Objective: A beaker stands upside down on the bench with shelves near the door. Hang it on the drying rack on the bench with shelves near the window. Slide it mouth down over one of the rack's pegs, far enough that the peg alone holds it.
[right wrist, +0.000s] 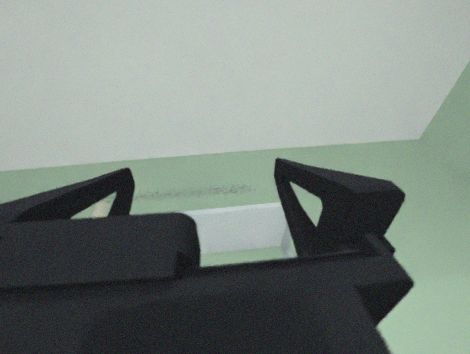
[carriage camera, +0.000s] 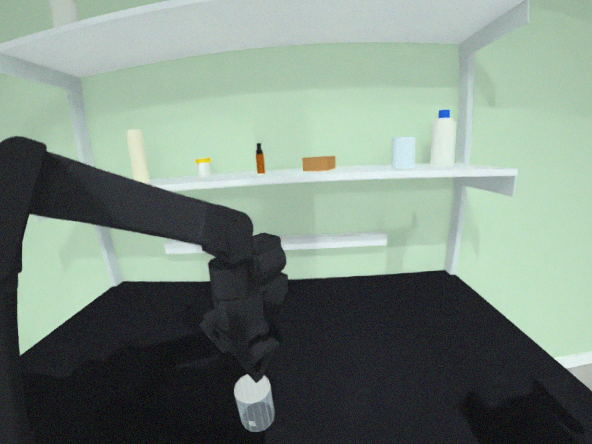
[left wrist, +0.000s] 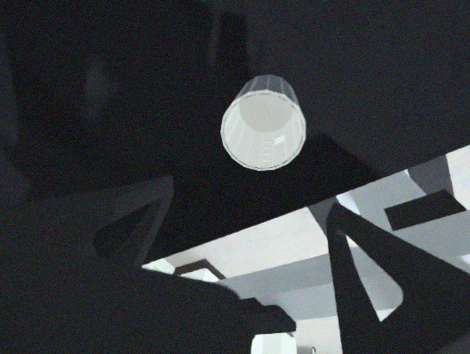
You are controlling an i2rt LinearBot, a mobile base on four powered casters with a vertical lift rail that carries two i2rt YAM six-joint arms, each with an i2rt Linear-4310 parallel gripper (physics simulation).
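Places are measured from the left arm's base along level axes (x back, y right, z up), in metres.
Where they show: left gripper, fingertip midpoint: [carriage camera: 241,365] [left wrist: 249,197]; right gripper, fingertip midpoint: [right wrist: 204,171].
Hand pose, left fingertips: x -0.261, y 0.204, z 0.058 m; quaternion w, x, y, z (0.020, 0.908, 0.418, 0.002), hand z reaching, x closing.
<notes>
Things, the pixels of their centre, and the offset from my left fingertips. "pt": a spot on its surface instead. Level surfaces: height alone.
- clear beaker at the middle of its body: [left wrist: 264,118] [carriage camera: 255,402] dz -0.113, dx -0.008, dy +0.009 m
- black bench top at its surface level: dz -0.159 m
- white shelf at its surface level: dz +0.296 m
- cream cylinder at a spot on its surface: [carriage camera: 138,156] pt dz +0.388, dx -0.449, dy -0.420 m
- yellow-lidded jar at a spot on its surface: [carriage camera: 204,168] pt dz +0.326, dx -0.476, dy -0.201 m
- amber bottle at a spot on its surface: [carriage camera: 260,162] pt dz +0.333, dx -0.432, dy -0.004 m
- brown box at a spot on its surface: [carriage camera: 318,164] pt dz +0.318, dx -0.409, dy +0.170 m
- light blue container at a spot on its surface: [carriage camera: 404,153] pt dz +0.341, dx -0.409, dy +0.427 m
- blue-capped bottle at a spot on its surface: [carriage camera: 443,142] pt dz +0.373, dx -0.449, dy +0.574 m
A clear beaker [carriage camera: 255,404] [left wrist: 263,131] stands upside down on the black bench top [carriage camera: 360,350], near the bottom of the carriage view, with its pale closed end up. My left gripper [carriage camera: 254,369] [left wrist: 249,197] is open and empty. Its fingers point down, and a fingertip overlaps the beaker's top edge in the carriage view. In the left wrist view the beaker shows beyond the fingertips, sideways between the two fingers; I cannot tell the exact gap. My right gripper [right wrist: 204,171] is open and empty, in front of a pale shelf underside and green wall. The drying rack does not show in these views.
A white shelf [carriage camera: 350,173] at the back holds a cream cylinder [carriage camera: 138,156], a yellow-lidded jar [carriage camera: 204,168], an amber bottle [carriage camera: 260,162], a brown box [carriage camera: 318,164], a light blue container [carriage camera: 404,153] and a blue-capped bottle [carriage camera: 443,142]. An upper shelf [carriage camera: 280,25] hangs above. A white rail [carriage camera: 340,242] is low on the wall.
</notes>
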